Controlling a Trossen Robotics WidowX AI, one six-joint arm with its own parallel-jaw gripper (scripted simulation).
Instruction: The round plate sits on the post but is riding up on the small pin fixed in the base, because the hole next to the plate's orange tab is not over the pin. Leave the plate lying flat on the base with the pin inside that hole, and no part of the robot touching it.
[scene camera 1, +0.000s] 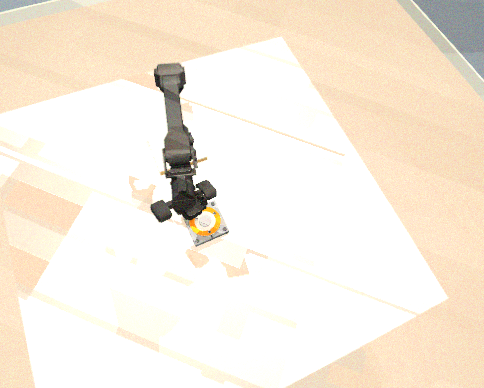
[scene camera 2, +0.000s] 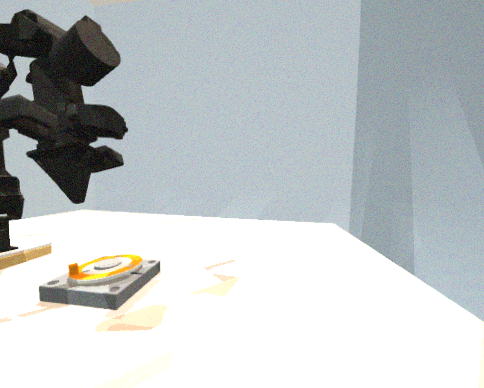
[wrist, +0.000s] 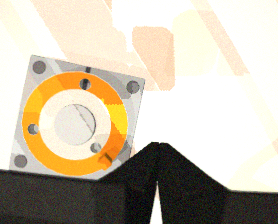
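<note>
My gripper (scene camera 2: 78, 203), (scene camera 1: 186, 218), (wrist: 158, 150) is shut and holds nothing. A grey base (scene camera 2: 112, 294), (wrist: 130, 88) is also visible.
</note>
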